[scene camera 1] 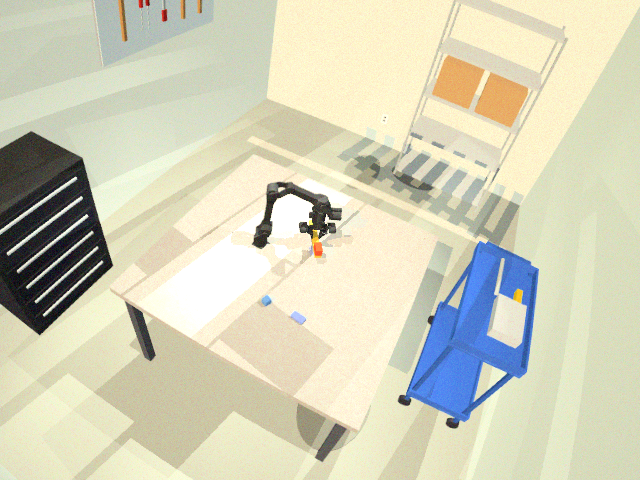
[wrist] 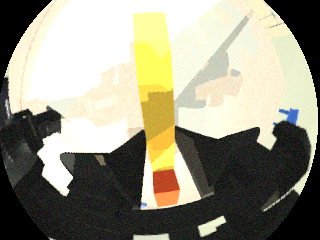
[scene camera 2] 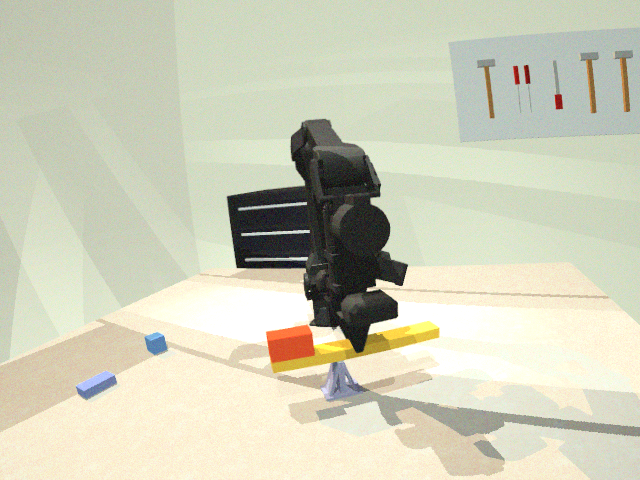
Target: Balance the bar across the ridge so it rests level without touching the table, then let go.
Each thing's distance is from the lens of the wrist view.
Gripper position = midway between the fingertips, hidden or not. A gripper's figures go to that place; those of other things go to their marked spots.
gripper [wrist: 159,131]: 0.10 m
bar [wrist: 153,56]: 0.09 m
